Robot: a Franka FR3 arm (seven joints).
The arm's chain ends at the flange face. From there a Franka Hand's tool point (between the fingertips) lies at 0.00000 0.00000 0.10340 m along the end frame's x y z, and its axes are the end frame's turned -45 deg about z.
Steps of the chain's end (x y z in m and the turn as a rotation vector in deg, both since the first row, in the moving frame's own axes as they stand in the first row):
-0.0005, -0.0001, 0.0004, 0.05, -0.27, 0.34
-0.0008, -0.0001, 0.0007, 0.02, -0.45, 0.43
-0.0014, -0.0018, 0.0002, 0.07, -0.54, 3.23
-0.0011, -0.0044, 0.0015, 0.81, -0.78, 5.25
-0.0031, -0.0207, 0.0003, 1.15, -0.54, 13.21
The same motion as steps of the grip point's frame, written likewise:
-0.0006, -0.0008, 0.0004, 0.23, -0.16, 0.34
-0.0010, -0.0012, 0.0007, 0.33, -0.30, 0.43
-0.0003, -0.0031, 0.0002, 0.43, -0.33, 3.23
0.0025, -0.0059, 0.0015, 1.12, 0.02, 5.25
0.0135, -0.0189, 0.0003, 1.20, 0.43, 13.21

